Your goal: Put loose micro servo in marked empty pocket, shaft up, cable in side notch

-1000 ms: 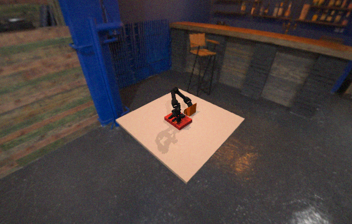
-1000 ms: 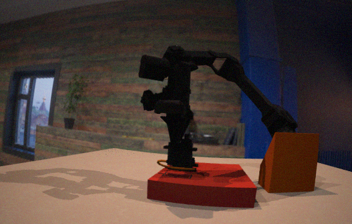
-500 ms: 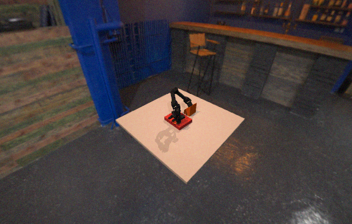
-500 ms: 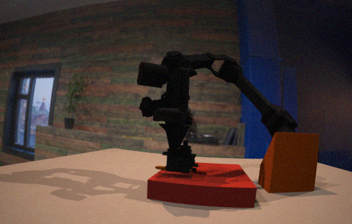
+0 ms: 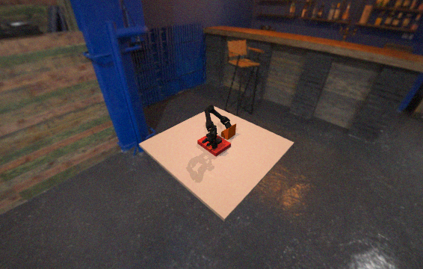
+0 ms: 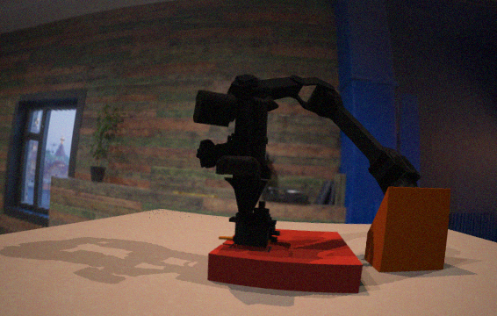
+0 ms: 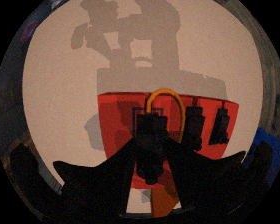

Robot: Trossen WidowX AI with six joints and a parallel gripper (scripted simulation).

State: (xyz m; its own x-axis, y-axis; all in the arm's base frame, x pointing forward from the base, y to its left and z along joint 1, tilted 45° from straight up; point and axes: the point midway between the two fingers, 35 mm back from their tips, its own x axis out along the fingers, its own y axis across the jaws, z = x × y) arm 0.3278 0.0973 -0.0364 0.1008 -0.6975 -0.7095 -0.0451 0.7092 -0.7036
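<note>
My gripper tip is now 120 mm past the red deck, 80 mm to the left of it and 80 mm above it.
</note>
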